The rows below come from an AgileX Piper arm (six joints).
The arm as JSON. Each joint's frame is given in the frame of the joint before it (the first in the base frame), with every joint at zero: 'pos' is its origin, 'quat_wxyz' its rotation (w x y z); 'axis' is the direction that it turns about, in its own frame. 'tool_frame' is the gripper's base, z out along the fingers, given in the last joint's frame.
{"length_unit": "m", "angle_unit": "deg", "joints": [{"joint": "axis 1", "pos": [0.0, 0.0, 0.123], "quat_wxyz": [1.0, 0.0, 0.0, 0.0], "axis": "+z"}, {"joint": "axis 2", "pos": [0.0, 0.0, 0.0], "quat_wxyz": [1.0, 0.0, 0.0, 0.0], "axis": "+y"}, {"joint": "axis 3", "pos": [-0.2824, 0.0, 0.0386], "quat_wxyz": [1.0, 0.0, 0.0, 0.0], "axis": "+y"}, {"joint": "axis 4", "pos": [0.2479, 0.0, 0.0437], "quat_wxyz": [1.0, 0.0, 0.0, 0.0], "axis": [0.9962, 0.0, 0.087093]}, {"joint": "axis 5", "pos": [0.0, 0.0, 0.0], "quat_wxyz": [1.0, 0.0, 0.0, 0.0], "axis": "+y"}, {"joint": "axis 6", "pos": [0.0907, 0.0, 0.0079], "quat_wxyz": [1.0, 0.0, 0.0, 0.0], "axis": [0.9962, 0.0, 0.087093]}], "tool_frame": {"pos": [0.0, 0.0, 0.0], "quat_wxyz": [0.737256, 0.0, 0.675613, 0.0]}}
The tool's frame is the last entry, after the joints.
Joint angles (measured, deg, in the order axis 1, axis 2, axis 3, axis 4, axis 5, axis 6), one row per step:
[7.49 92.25 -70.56 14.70 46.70 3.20]
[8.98 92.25 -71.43 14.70 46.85 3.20]
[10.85 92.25 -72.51 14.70 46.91 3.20]
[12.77 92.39 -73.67 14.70 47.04 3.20]
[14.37 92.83 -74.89 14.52 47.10 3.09]
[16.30 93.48 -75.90 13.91 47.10 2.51]
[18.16 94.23 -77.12 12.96 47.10 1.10]
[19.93 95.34 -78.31 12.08 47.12 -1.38]
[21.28 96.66 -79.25 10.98 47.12 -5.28]
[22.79 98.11 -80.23 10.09 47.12 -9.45]
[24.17 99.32 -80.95 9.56 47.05 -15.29]
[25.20 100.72 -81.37 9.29 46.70 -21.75]
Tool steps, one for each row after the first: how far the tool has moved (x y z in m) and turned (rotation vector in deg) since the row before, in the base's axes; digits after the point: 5 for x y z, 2 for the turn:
[0.00002 0.00894 0.00428 0.11 -0.72 1.53]
[-0.00025 0.01125 0.00544 0.18 -1.01 1.88]
[-0.00036 0.01170 0.00500 0.19 -0.87 1.95]
[0.00082 0.00994 0.00352 -0.05 -0.77 1.75]
[0.00023 0.01156 0.00107 -0.73 -0.68 2.55]
[0.00073 0.01112 0.00143 -1.37 -1.17 3.25]
[0.00145 0.01117 -0.00102 -1.87 -1.13 4.05]
[0.00237 0.00872 -0.00378 -2.81 -1.26 4.88]
[0.00199 0.01023 -0.00450 -2.73 -1.20 5.26]
[0.00086 0.00956 -0.00428 -3.03 -1.65 6.50]
[0.00175 0.00792 -0.00693 -3.08 -1.57 6.61]

